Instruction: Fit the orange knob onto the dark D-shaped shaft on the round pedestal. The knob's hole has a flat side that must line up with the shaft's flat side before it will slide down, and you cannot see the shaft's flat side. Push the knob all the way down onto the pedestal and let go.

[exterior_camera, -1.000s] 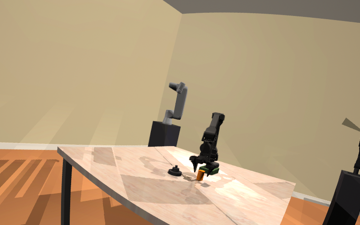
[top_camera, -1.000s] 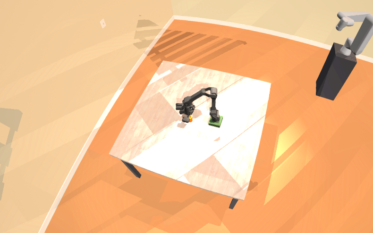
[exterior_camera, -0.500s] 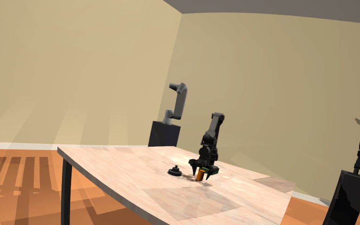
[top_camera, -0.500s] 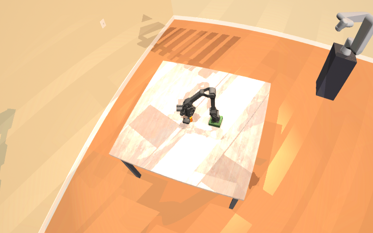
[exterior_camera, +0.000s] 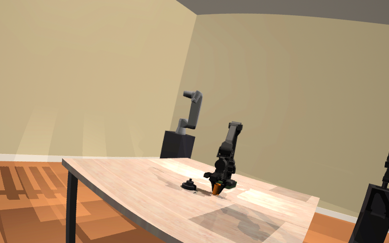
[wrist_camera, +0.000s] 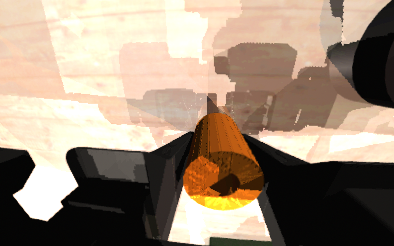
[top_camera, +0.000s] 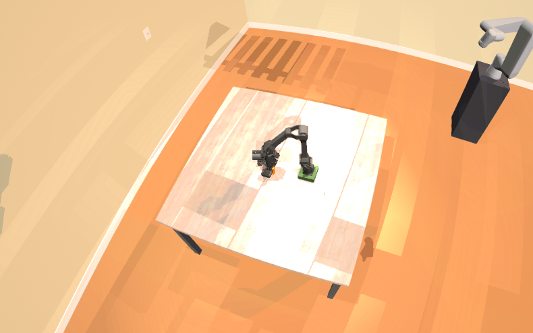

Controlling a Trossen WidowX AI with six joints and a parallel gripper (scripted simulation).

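Now: gripper tip 8 cm short of the pedestal, 14 cm to the left of it and 2 cm below it. Round my gripper tip: orange knob (2 cm above).
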